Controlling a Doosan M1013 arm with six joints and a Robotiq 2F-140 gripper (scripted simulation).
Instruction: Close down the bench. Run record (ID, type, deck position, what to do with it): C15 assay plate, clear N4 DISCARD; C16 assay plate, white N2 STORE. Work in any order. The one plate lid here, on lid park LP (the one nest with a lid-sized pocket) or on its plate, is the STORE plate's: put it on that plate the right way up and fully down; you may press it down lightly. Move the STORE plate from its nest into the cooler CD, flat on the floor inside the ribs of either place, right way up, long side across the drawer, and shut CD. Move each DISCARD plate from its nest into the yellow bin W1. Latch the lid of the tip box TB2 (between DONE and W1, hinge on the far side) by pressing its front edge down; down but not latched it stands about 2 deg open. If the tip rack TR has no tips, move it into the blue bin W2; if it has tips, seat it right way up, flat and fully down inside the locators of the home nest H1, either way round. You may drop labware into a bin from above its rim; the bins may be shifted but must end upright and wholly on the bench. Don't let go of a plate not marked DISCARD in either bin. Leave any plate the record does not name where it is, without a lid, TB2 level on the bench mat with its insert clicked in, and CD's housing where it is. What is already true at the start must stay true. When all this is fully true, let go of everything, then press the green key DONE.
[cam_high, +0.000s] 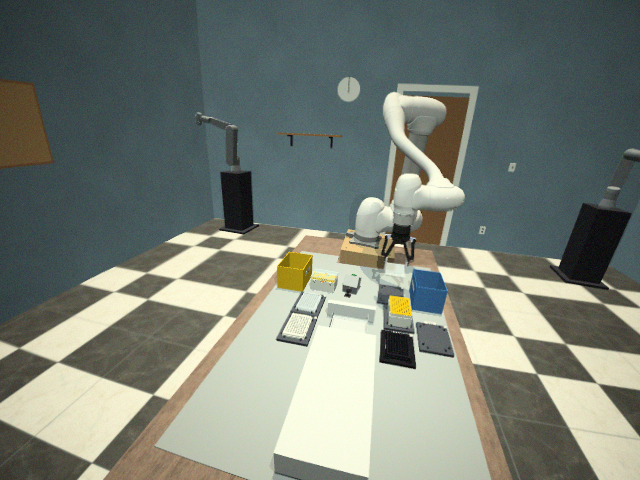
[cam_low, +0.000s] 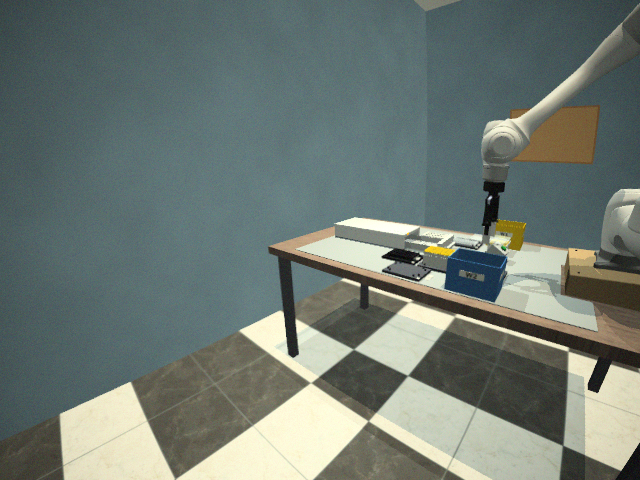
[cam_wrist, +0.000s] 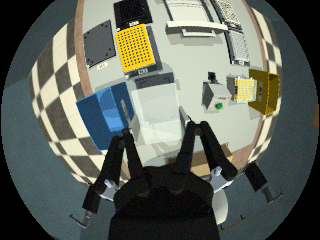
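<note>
The white plate is 380 mm ahead of my hand, 320 mm to the right of it and 150 mm below it. Round my hand: clear plate lid: 20 mm below; blue bin W2: 160 mm to the left, 130 mm below, 20 mm behind; yellow-topped tip rack: 170 mm ahead, 110 mm below, 40 mm to the left.
</note>
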